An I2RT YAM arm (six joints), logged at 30 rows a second.
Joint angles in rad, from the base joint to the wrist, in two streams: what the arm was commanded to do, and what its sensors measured. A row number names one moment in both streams.
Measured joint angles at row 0: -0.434, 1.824, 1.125, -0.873, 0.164, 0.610
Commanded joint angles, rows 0 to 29: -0.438, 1.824, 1.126, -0.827, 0.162, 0.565; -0.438, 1.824, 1.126, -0.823, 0.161, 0.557; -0.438, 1.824, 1.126, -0.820, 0.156, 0.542; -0.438, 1.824, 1.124, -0.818, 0.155, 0.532; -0.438, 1.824, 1.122, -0.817, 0.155, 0.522; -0.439, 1.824, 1.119, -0.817, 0.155, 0.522; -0.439, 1.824, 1.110, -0.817, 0.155, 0.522; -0.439, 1.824, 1.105, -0.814, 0.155, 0.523; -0.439, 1.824, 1.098, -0.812, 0.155, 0.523; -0.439, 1.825, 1.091, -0.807, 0.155, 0.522; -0.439, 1.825, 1.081, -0.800, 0.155, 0.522; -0.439, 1.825, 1.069, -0.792, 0.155, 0.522; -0.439, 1.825, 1.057, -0.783, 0.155, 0.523; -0.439, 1.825, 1.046, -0.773, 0.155, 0.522; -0.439, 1.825, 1.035, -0.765, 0.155, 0.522; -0.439, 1.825, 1.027, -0.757, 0.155, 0.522; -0.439, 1.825, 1.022, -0.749, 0.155, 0.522; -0.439, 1.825, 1.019, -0.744, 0.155, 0.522; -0.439, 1.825, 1.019, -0.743, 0.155, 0.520; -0.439, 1.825, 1.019, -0.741, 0.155, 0.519; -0.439, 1.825, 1.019, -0.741, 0.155, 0.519; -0.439, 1.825, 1.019, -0.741, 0.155, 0.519; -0.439, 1.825, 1.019, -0.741, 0.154, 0.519; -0.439, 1.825, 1.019, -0.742, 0.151, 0.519; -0.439, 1.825, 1.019, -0.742, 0.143, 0.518; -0.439, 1.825, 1.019, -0.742, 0.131, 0.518; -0.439, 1.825, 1.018, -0.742, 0.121, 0.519; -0.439, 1.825, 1.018, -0.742, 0.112, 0.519; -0.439, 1.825, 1.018, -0.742, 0.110, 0.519; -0.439, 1.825, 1.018, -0.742, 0.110, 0.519
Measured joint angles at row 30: -0.438, 1.815, 1.044, -0.736, 0.130, 0.522
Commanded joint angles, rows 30 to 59: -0.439, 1.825, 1.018, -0.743, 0.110, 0.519; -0.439, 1.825, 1.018, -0.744, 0.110, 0.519; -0.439, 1.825, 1.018, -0.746, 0.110, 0.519; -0.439, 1.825, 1.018, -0.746, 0.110, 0.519; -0.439, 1.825, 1.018, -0.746, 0.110, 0.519; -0.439, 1.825, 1.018, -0.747, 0.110, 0.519; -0.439, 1.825, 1.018, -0.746, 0.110, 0.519; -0.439, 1.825, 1.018, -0.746, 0.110, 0.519; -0.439, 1.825, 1.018, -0.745, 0.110, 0.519; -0.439, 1.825, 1.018, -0.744, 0.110, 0.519; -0.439, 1.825, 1.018, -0.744, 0.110, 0.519; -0.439, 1.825, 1.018, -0.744, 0.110, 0.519; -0.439, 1.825, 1.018, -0.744, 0.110, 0.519; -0.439, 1.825, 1.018, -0.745, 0.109, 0.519; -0.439, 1.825, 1.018, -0.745, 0.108, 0.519; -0.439, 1.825, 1.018, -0.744, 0.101, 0.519; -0.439, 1.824, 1.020, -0.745, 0.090, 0.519; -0.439, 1.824, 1.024, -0.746, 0.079, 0.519; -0.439, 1.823, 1.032, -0.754, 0.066, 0.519; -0.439, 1.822, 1.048, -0.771, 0.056, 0.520; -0.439, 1.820, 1.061, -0.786, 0.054, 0.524; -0.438, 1.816, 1.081, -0.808, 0.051, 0.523; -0.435, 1.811, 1.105, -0.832, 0.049, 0.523; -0.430, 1.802, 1.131, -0.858, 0.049, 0.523; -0.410, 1.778, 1.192, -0.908, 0.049, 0.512; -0.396, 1.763, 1.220, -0.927, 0.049, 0.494; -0.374, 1.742, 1.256, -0.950, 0.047, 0.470; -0.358, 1.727, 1.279, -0.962, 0.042, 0.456; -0.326, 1.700, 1.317, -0.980, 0.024, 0.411; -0.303, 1.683, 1.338, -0.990, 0.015, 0.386
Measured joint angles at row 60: -0.391, 1.797, 1.201, -0.969, 0.058, 0.489
